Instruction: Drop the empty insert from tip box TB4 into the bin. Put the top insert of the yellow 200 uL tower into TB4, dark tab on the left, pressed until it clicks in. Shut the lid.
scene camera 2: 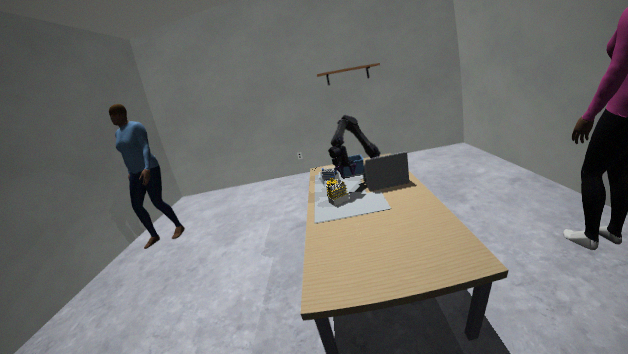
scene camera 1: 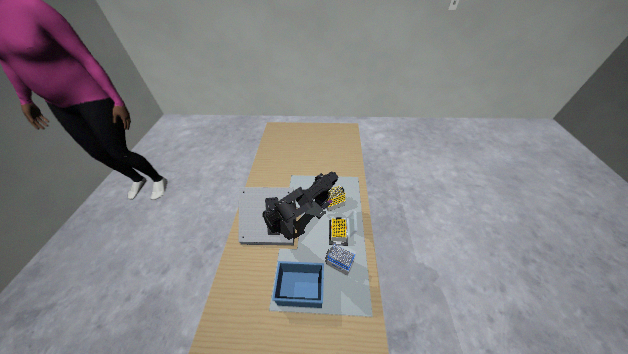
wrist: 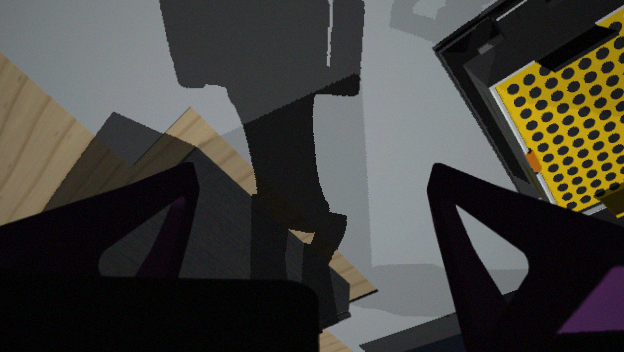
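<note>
Tip box TB4 stands open on the mat with a yellow insert in it; the insert's holes look empty in the wrist view, with an orange catch at its edge. The clear lid is hard to make out. The yellow tower stands beyond TB4 in scene view 1. The blue bin stands near the mat's lower left corner there. My gripper is open and empty, above the mat between the arm's base and the boxes. TB4 is outside the fingers, at the upper right of the wrist view.
A blue tip tower stands close to TB4, on the bin side. The grey base plate lies under the arm, left of the mat. Two people stand on the floor, away from the table.
</note>
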